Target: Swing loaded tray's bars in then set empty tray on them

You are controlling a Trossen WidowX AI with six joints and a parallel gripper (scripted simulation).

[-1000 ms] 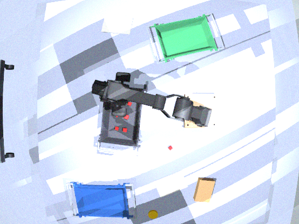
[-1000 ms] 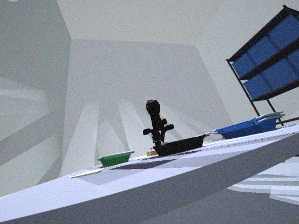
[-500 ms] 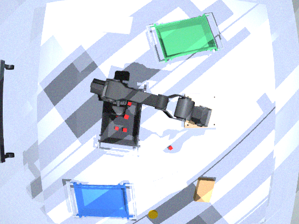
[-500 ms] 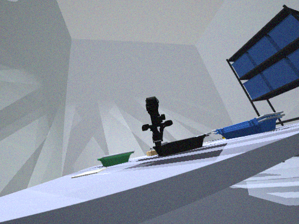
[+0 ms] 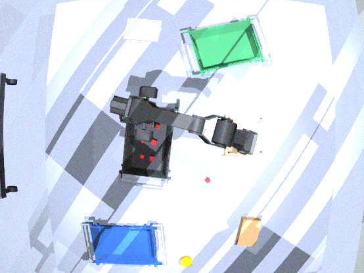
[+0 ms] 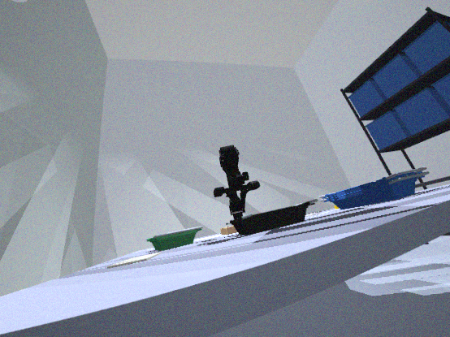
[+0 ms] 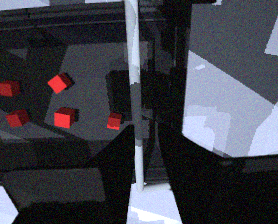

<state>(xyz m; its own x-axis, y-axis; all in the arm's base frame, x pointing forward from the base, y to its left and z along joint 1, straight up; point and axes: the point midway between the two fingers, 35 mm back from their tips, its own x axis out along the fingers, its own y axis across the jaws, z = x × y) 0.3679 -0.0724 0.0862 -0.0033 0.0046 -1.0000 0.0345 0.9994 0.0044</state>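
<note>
My gripper tip is now 300 mm to the left of the green tray, 280 mm past it and 40 mm above it. From my gripper tip the other things lie so: yellow disc (610 mm to the left, 180 mm behind, 80 mm below); red block (240 mm behind, 230 mm to the left, 80 mm below); tan box (450 mm to the left, 430 mm behind, 60 mm below).
</note>
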